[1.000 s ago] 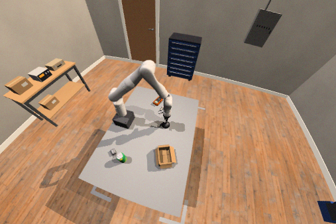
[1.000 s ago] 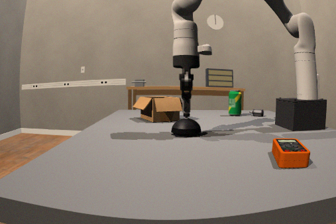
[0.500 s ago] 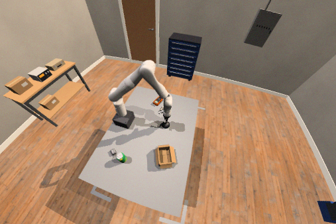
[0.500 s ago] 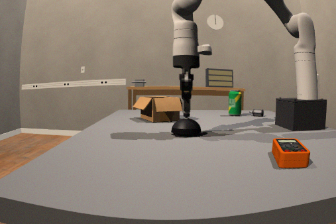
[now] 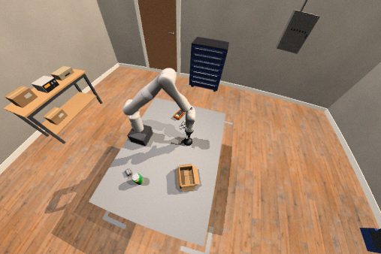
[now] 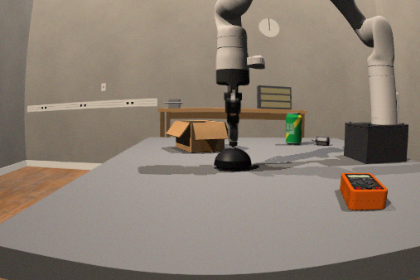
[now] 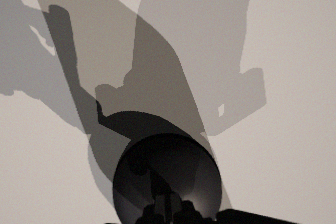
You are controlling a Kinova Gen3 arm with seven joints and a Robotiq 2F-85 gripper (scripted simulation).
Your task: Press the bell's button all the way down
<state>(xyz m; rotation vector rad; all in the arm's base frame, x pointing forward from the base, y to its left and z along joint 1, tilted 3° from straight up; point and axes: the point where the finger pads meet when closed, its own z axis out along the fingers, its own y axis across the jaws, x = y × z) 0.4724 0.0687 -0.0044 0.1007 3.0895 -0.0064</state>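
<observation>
My gripper is now 3 cm above the button. The rest, counted from my hand: cardboard box 34 cm to the right, 9 cm ahead, 4 cm below; bell 4 cm below.
</observation>
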